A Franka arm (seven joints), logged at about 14 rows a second.
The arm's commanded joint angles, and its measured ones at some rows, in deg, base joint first. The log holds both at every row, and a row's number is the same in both.
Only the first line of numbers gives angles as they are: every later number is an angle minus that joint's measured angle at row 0.
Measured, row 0:
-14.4 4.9 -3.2 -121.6 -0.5 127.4 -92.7
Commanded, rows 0 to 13:
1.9 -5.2 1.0 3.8 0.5 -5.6 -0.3
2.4 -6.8 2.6 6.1 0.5 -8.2 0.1
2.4 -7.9 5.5 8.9 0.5 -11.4 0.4
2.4 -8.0 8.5 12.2 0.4 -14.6 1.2
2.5 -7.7 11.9 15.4 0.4 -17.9 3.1
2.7 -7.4 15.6 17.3 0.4 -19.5 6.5
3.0 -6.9 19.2 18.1 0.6 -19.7 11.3
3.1 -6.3 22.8 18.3 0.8 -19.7 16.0
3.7 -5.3 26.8 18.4 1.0 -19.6 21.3
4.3 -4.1 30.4 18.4 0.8 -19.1 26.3
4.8 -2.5 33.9 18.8 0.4 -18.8 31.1
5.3 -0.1 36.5 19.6 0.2 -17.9 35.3
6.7 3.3 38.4 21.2 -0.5 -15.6 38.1
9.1 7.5 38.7 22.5 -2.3 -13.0 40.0
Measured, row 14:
6.9 -1.3 37.2 17.0 -0.1 -15.4 35.7
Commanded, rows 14 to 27:
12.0 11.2 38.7 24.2 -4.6 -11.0 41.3
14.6 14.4 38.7 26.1 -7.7 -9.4 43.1
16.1 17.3 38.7 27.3 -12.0 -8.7 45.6
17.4 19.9 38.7 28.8 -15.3 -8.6 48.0
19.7 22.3 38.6 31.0 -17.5 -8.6 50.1
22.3 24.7 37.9 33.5 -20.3 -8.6 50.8
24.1 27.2 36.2 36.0 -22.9 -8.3 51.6
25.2 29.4 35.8 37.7 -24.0 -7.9 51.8
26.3 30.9 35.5 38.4 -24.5 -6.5 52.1
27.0 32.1 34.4 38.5 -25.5 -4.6 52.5
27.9 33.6 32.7 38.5 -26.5 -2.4 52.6
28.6 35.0 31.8 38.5 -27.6 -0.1 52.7
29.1 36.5 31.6 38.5 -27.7 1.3 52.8
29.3 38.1 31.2 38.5 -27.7 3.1 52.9
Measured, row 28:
28.1 33.8 31.7 35.5 -25.6 0.8 51.5
